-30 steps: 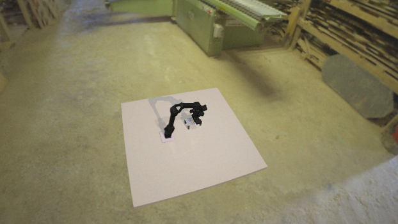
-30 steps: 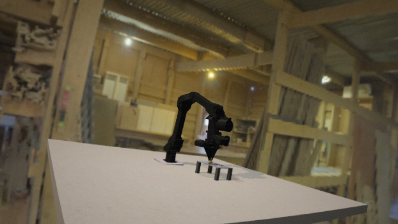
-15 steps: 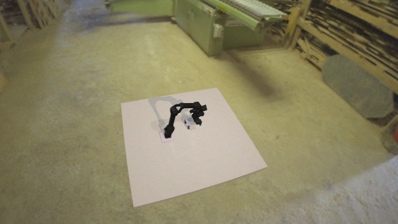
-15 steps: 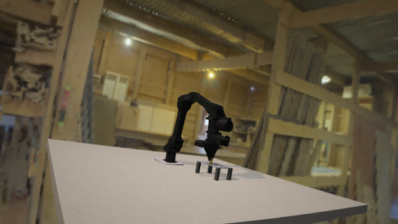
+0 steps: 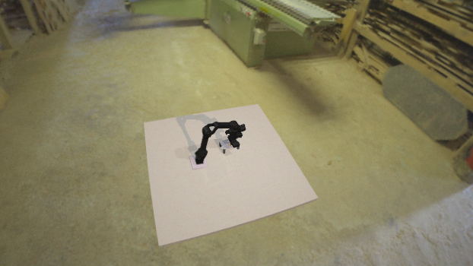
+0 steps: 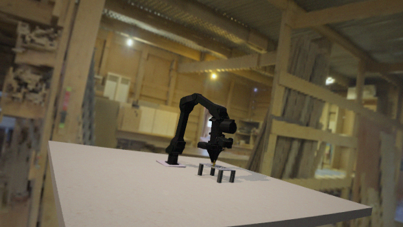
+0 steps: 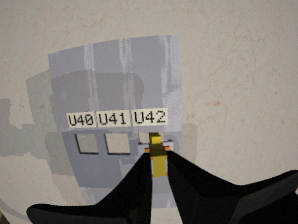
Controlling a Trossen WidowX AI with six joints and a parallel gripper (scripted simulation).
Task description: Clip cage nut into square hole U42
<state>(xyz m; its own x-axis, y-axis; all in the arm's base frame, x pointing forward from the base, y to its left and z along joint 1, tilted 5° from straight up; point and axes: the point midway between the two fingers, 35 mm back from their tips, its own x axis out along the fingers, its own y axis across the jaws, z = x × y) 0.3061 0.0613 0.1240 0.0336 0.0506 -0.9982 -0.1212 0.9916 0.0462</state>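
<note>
The yellow cage nut is 10 mm below my gripper tip.
</note>
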